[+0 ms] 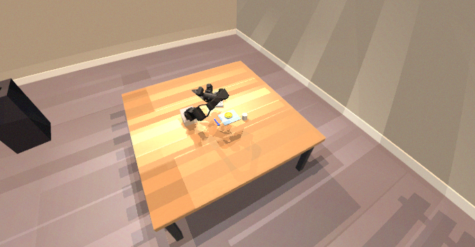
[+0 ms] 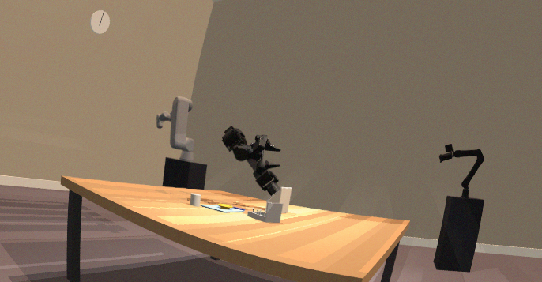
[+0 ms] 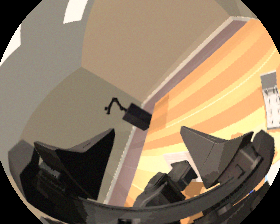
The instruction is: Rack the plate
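The plate is 250 mm below my gripper tip, 210 mm ahead of it and 130 mm to the right of it. Also, from my gripper tip: dish rack: 240 mm below, 240 mm ahead, 60 mm to the left; blue mat: 260 mm below, 210 mm ahead, 140 mm to the right; blue spoon: 260 mm below, 140 mm to the right, 100 mm ahead.
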